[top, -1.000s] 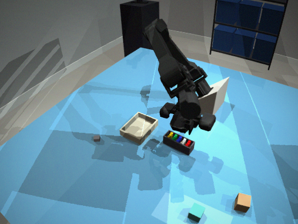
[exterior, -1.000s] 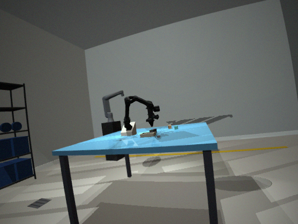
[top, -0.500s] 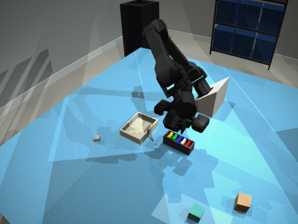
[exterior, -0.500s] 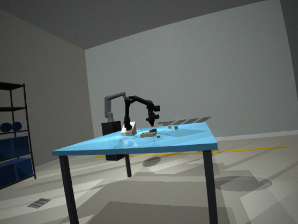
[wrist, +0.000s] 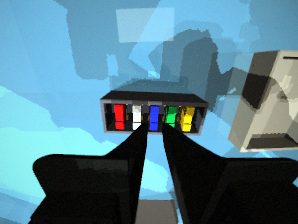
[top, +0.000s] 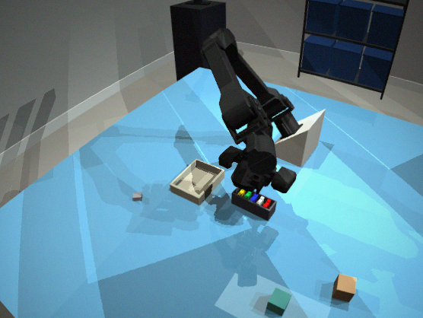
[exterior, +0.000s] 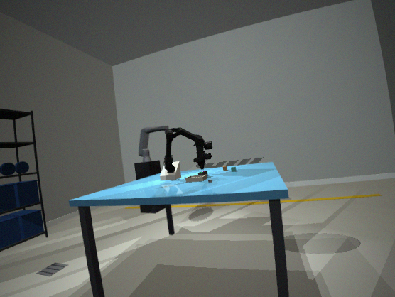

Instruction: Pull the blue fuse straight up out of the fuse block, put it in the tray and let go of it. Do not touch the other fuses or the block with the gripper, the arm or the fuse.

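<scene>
Now: the blue fuse 3 cm below my gripper tip. From my gripper tip the other things lie so: green fuse: 2 cm to the right, 3 cm below; then white fuse: 2 cm to the left, 3 cm below; then red fuse: 4 cm to the left, 3 cm below.
</scene>
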